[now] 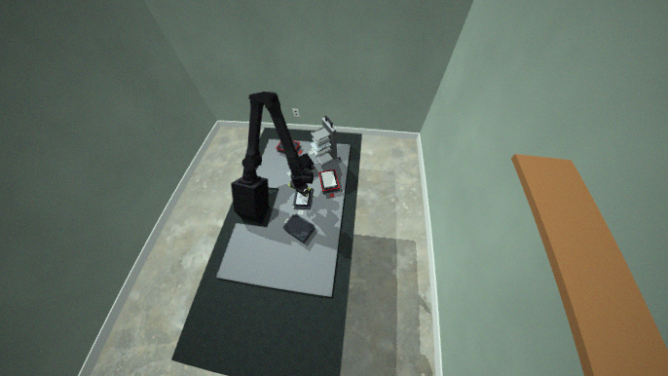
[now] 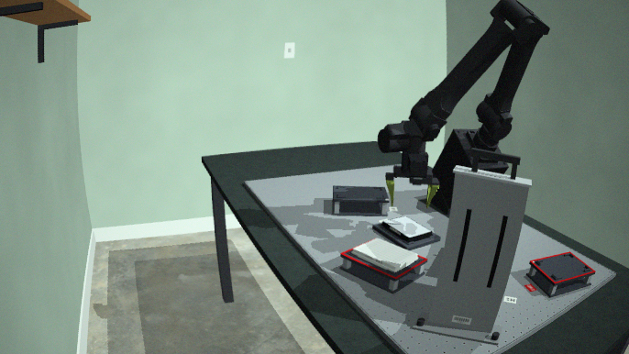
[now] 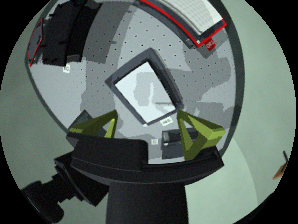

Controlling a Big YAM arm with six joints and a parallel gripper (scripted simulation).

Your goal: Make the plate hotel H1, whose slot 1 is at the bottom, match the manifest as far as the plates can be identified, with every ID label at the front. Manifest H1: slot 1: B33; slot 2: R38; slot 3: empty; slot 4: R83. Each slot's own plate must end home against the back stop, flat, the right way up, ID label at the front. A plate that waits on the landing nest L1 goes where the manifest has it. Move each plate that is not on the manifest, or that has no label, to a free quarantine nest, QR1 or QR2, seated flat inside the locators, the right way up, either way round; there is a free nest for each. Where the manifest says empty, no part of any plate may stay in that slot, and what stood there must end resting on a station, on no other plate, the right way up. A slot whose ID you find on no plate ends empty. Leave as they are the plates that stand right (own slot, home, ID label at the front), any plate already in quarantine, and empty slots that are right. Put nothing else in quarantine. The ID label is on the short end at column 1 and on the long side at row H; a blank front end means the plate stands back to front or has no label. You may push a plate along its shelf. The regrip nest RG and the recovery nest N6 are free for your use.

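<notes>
Now: the N6 label 2 cm ahead of my hand, 10 cm to the right of it and 9 cm below it. Also, from my hand: plate: 1 cm ahead, 38 cm to the left, 6 cm above; plate hotel H1: 6 cm ahead, 44 cm to the left, 6 cm above.
</notes>
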